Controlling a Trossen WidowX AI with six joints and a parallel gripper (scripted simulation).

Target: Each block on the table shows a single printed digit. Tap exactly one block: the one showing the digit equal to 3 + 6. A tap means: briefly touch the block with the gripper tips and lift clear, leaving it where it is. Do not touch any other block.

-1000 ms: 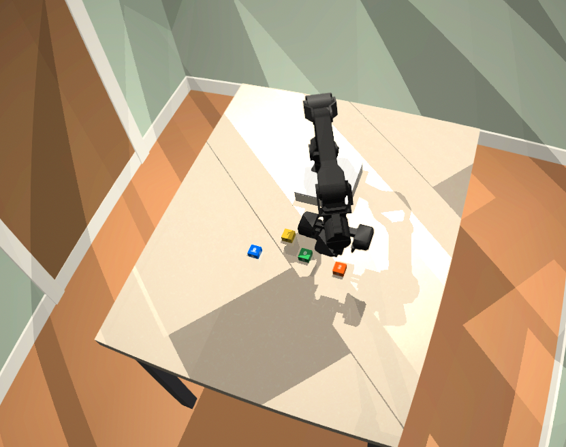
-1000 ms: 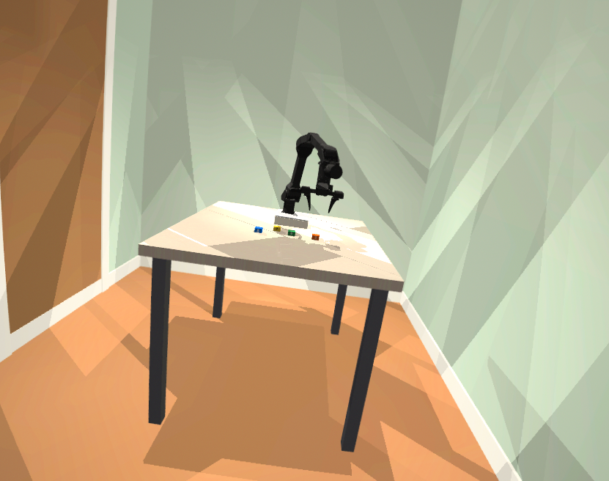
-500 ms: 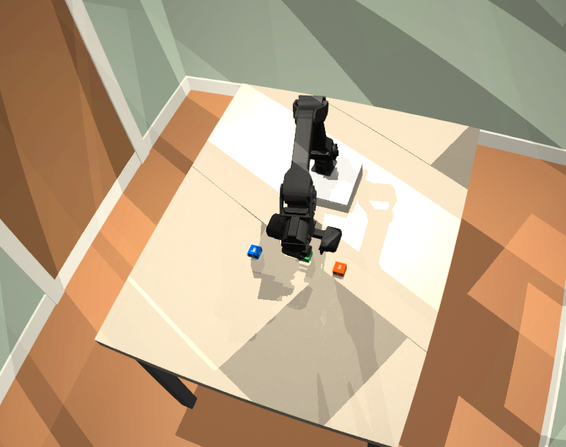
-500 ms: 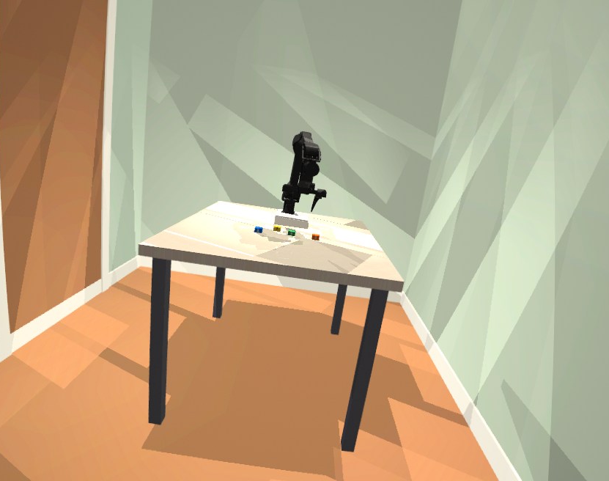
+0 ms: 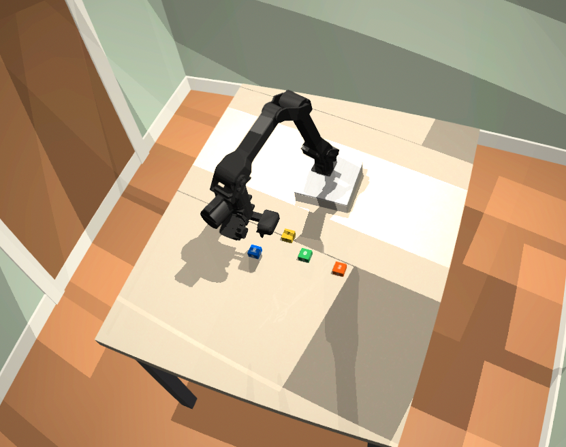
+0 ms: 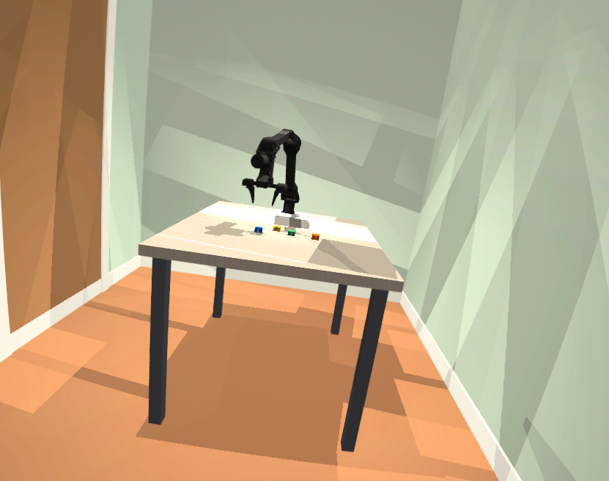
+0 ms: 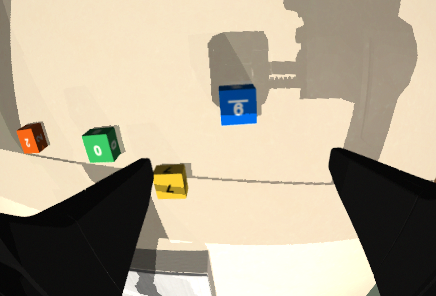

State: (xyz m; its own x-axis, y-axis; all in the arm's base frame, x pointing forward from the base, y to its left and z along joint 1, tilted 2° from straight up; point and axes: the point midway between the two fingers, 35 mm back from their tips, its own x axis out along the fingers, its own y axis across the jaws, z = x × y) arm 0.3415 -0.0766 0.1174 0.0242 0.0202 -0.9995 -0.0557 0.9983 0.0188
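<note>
My gripper tip is 11 cm above the blue block, 1 cm to the left of it and 1 cm past it. Round my gripper tip: orange block: 25 cm to the left, 11 cm below, 4 cm behind; then yellow block: 11 cm below, 9 cm behind, 6 cm to the left; then green block: 14 cm to the left, 11 cm below, 5 cm behind.
</note>
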